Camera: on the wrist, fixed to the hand. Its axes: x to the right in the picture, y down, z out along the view.
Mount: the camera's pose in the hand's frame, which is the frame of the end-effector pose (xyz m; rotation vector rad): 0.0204 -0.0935 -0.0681 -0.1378 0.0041 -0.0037
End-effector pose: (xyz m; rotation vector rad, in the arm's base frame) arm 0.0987 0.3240 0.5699 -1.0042 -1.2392 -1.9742
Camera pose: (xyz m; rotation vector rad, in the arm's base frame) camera -0.0058 0.2961 0.5242 -1.0643 -1.1157 -2.0867
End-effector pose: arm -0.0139 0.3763 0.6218 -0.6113 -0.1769 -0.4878
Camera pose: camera -0.0406 0.2619 0.6203 -0.7447 -0.1413 -0.5076
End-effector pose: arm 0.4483 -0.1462 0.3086 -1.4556 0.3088 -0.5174
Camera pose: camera 0.4179 -0.2183 0.3962 -1.5889 0.3507 -0.5102
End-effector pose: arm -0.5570 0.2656 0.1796 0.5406 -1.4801 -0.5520
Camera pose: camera -0.4899 0.1810 0.1335 0.4364 -1.4256 -0.6502
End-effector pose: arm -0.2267 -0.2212 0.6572 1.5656 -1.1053 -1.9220
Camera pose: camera -0.1532 -0.2021 0.5676 1.4973 -0.9473 -1.9523
